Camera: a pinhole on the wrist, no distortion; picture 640 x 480 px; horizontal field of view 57.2 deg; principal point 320.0 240.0 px. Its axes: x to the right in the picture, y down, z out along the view. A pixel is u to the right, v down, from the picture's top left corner.
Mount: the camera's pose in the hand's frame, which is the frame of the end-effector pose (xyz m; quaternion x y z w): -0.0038 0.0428 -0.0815 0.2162 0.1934 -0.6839 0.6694
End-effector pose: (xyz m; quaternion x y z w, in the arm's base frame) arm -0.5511 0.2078 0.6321 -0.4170 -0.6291 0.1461 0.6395
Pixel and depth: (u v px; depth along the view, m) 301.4 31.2 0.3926
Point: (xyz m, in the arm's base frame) -0.8616 0.0847 0.6048
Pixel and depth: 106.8 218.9 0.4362
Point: -0.9209 0.2720 0.6053
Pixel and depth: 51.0 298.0 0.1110
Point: -0.5790 0.2383 0.6124
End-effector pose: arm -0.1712 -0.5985 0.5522 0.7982 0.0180 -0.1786 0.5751
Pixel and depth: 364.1 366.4 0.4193
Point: -0.2228 -0.7702 0.2623
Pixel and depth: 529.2 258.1 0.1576
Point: -0.2025 -0.5838 0.4654
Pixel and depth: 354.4 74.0 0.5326
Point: -0.4883 -0.7898 0.2623
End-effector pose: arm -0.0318 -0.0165 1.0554 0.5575 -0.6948 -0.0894 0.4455
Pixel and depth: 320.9 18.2 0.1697
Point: -0.0403 0.0073 0.9521
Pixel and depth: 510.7 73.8 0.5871
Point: 0.0545 -0.1199 0.5097
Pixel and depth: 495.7 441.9 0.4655
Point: 0.0371 -0.3423 0.7820
